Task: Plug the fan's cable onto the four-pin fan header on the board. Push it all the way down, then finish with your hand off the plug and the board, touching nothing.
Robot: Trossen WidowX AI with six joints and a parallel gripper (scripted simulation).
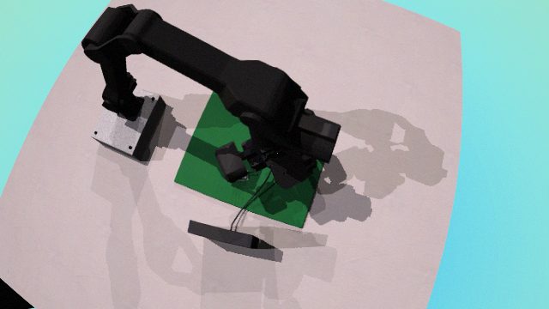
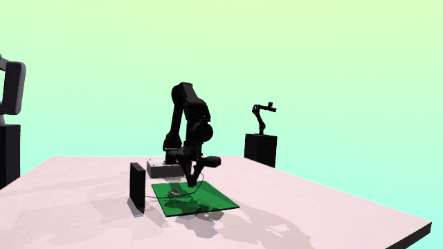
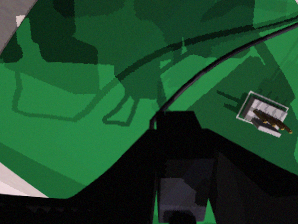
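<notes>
My gripper tip is 60 mm past the four-pin fan header, 40 mm to the left of it and 60 mm above it. Round my gripper tip: black fan: 40 mm behind, 170 mm to the right; then green board: 50 mm behind, 20 mm to the left, 80 mm below; then black plug: 10 mm behind, 10 mm to the left, 10 mm above.
</notes>
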